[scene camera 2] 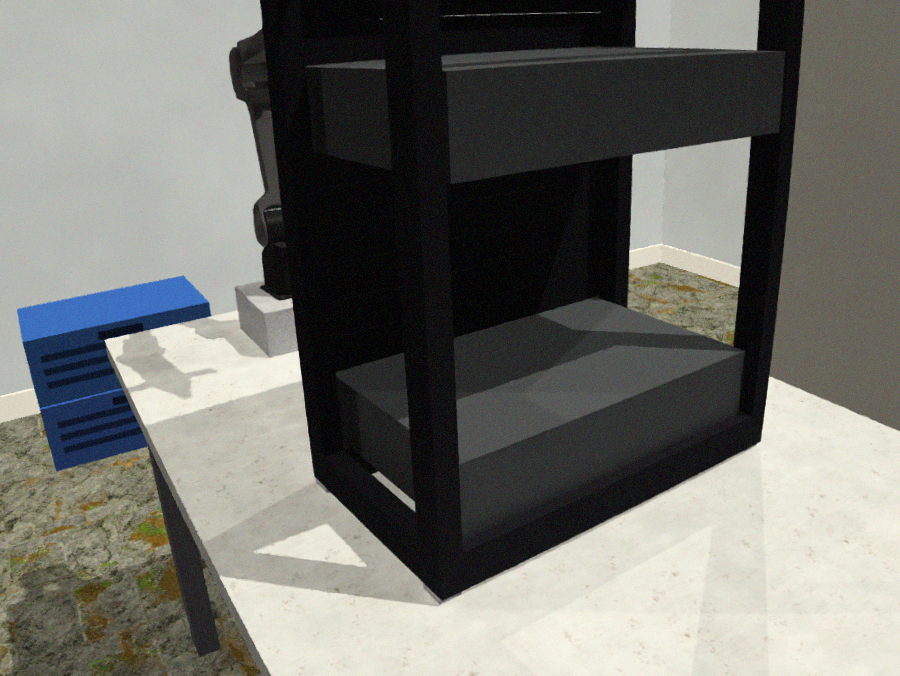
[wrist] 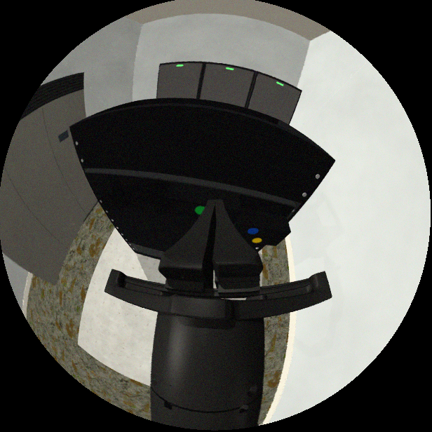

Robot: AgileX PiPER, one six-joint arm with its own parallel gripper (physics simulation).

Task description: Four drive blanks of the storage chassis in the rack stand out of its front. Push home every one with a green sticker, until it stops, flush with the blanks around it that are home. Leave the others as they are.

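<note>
The black rack (scene camera 2: 429, 291) (wrist: 190, 135) holds the storage chassis (wrist: 150, 205), whose dark front faces the wrist camera. A green sticker (wrist: 200, 210) shows just left of the fingertips, its right edge covered by a finger. A blue sticker (wrist: 253, 231) and a yellow sticker (wrist: 256, 240) sit to the right, one above the other, on blanks that stand out. Blank edges are hard to make out in the dark. My gripper (wrist: 216, 207) is shut and empty, its tips in front of the chassis; contact cannot be told. It is hidden behind the rack in scene camera 2.
Two dark grey units (scene camera 2: 611, 109) (scene camera 2: 603, 436) sit in the rack. The arm (scene camera 2: 263, 145) stands on a grey block (scene camera 2: 272, 327) on the white table (scene camera 2: 654, 582). Blue boxes (scene camera 2: 116, 305) stand beyond the table. Grey panels (wrist: 227, 85) with green marks show above the rack.
</note>
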